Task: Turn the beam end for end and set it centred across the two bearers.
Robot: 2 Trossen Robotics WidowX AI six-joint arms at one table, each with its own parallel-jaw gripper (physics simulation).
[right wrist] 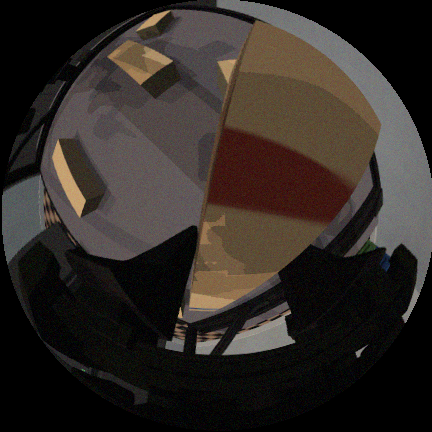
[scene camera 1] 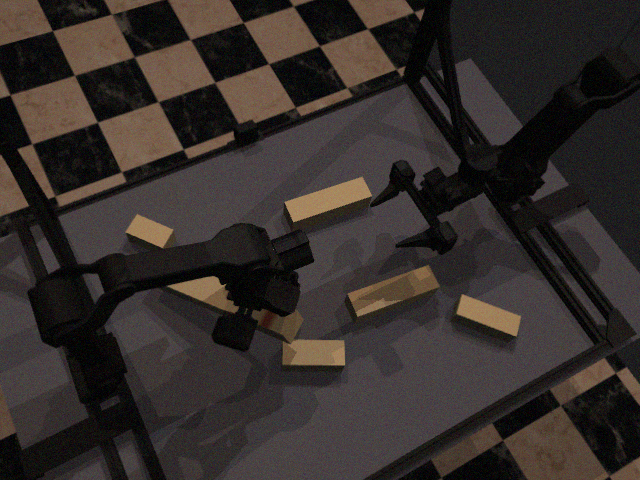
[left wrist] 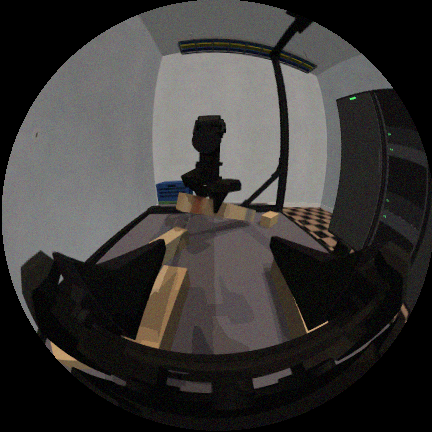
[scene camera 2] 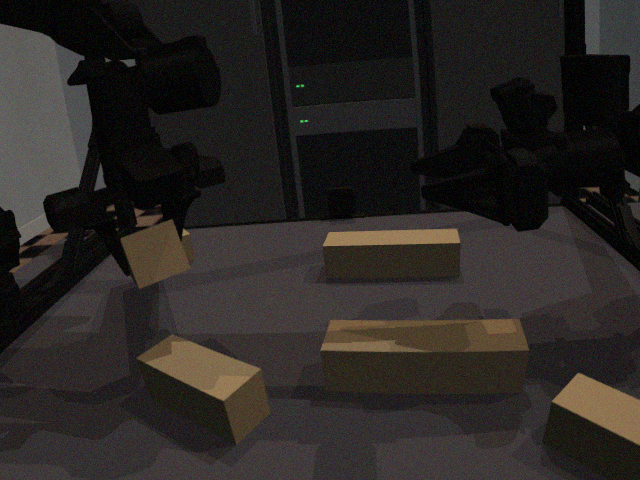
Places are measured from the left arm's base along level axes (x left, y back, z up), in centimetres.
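Pixels of known places: left gripper, between the fingertips: (scene camera 1: 383, 225) (left wrist: 218, 243) (scene camera 2: 415, 178); right gripper, between the fingertips: (right wrist: 232, 231) (scene camera 1: 249, 311) (left wrist: 208, 210); left arm's base, origin of its link: (scene camera 1: 507, 191); right arm's base, origin of its link: (scene camera 1: 101, 382) (scene camera 2: 4, 316).
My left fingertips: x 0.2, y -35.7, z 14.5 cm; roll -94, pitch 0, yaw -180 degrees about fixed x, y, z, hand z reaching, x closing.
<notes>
Ahead of a thing's pixels: the offset from my left fingertips to its top centre.
The beam (scene camera 1: 201, 290) (scene camera 2: 155, 253) (left wrist: 240, 212) (right wrist: 260, 105) is a long pale wooden bar with a red band near one end. It is off the table, slightly tilted, its red-banded end toward the middle in scene camera 1. My right gripper (scene camera 1: 254, 313) (scene camera 2: 154, 252) (right wrist: 232, 231) is shut on it; the arm hides part of it. The two bearers are long pale blocks: one {dx -14.3, dy -2.1, dz -11.7 cm} (scene camera 1: 328, 202) (scene camera 2: 391, 255) (right wrist: 75, 175) farther back, one {dx +9.0, dy -0.3, dz -11.7 cm} (scene camera 1: 387, 295) (scene camera 2: 423, 372) (left wrist: 162, 305) nearer the front, roughly parallel. My left gripper (scene camera 1: 385, 225) (scene camera 2: 418, 178) (left wrist: 218, 243) is open and empty, above the table near the bearers' right ends.
Shorter pale blocks lie around: one {dx -23.3, dy -37.4, dz -12.0 cm} (scene camera 1: 149, 230) (left wrist: 269, 219) at the far left, one {dx +12.9, dy -20.2, dz -11.4 cm} (scene camera 1: 313, 353) (scene camera 2: 204, 372) in front, close below the beam's red end in scene camera 1, and one {dx +21.7, dy +14.0, dz -12.0 cm} (scene camera 1: 487, 316) (scene camera 2: 599, 418) at the right. Dark frame rails border the table.
</notes>
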